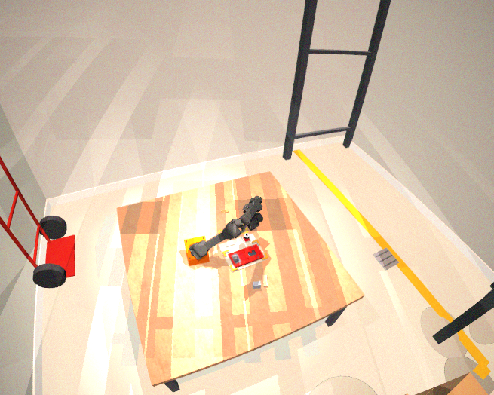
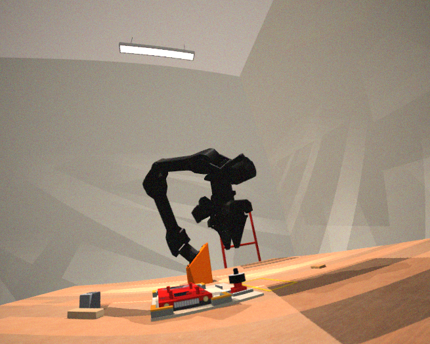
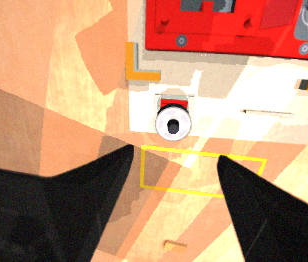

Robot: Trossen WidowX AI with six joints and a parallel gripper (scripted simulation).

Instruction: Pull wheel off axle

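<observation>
Now: the wheel 7 cm below my gripper tip. Round my gripper tip: wooden chip 29 cm to the left, 10 cm below, 8 cm behind; upright axle 7 cm below.
</observation>
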